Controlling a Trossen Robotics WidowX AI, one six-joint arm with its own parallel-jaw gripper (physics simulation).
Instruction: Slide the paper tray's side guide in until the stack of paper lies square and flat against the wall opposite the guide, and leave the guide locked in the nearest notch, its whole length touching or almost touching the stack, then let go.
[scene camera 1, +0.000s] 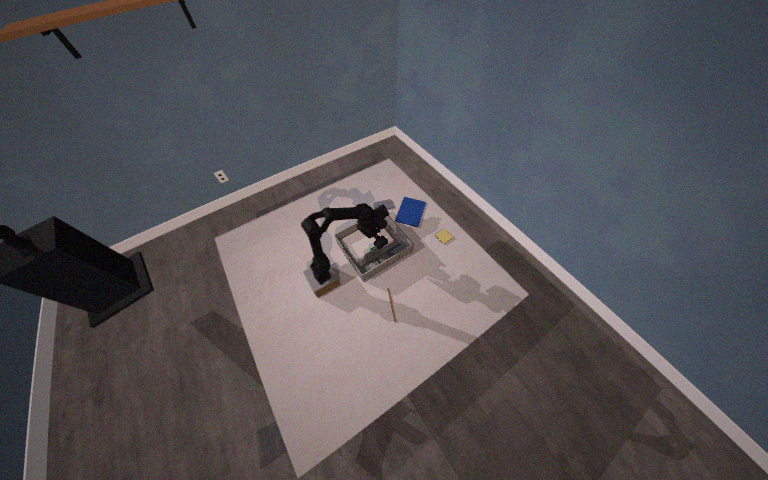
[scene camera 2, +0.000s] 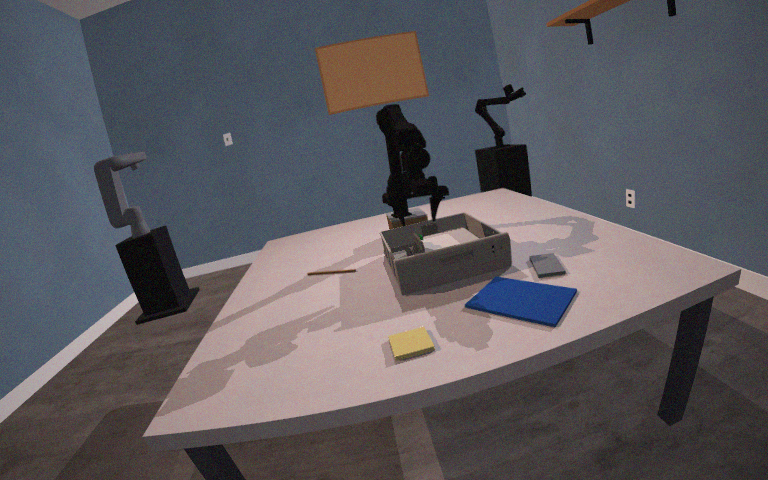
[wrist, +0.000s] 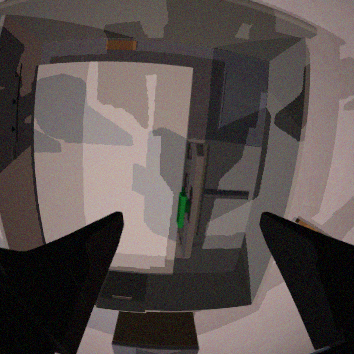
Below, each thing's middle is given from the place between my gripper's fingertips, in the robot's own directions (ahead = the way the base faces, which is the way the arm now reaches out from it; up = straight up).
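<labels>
The side guide (wrist: 190, 198) is where I begin: my hand is 8 cm above it and 1 cm past it. Going by their middles, the side guide is the nearest to my hand of the things named here. Counted from my hand, the white paper stack (scene camera 2: 443, 239) is 1 cm ahead, 9 cm to the left and 9 cm below. The blue book (scene camera 2: 544, 304) is 37 cm ahead of my hand, 8 cm to the left of it and 12 cm below it, while the yellow sticky pad (scene camera 2: 414, 342) is 38 cm ahead of my hand, 12 cm below it and 18 cm to the right of it.
</labels>
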